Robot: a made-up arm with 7 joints.
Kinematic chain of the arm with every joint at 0, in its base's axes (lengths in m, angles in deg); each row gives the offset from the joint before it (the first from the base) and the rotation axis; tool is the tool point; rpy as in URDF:
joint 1: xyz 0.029 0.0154 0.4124 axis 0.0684 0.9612 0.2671
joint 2: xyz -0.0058 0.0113 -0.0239 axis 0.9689 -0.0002 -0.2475
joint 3: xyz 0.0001 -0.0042 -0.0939 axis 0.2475 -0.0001 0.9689
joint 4: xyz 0.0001 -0.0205 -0.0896 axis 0.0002 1 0
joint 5: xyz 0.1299 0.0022 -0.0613 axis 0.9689 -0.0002 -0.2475
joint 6: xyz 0.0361 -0.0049 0.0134 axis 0.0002 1 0
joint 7: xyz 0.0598 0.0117 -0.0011 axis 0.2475 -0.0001 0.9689
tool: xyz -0.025 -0.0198 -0.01 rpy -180 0 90
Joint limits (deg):
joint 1: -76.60..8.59
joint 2: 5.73..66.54
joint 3: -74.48..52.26
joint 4: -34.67..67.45
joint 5: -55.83..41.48
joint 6: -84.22..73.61
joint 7: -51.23..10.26
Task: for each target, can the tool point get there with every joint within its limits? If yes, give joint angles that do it. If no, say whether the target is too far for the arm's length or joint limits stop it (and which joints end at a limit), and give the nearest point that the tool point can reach.
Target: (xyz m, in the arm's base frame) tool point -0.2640 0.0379 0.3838
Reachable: no: joint limits stop it (at a limit: joint 1, joint 2, joint 3, joint 4, joint 5, joint 6, joint 7) | nearest point -0.0565 0.0171 0.2105 | short by 0.271 m
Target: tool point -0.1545 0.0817 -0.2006
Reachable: no: too far | nearest point -0.0851 0.0623 0.0074 | short by 0.220 m
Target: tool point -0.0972 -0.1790 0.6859
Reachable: no: joint limits stop it (at a limit: joint 1, joint 2, joint 4, joint 7) | nearest point 0.1368 -0.1409 0.4951 | short by 0.304 m
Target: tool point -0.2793 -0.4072 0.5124
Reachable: no: too far | nearest point -0.0004 -0.1605 0.3082 | short by 0.425 m
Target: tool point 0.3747 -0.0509 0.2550
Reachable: yes | joints -67.10 29.79 -58.23 42.85 -13.32 -34.47 -13.75
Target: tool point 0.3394 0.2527 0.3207
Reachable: yes | joints -45.05 61.69 -2.52 54.01 -17.13 -27.51 -4.03
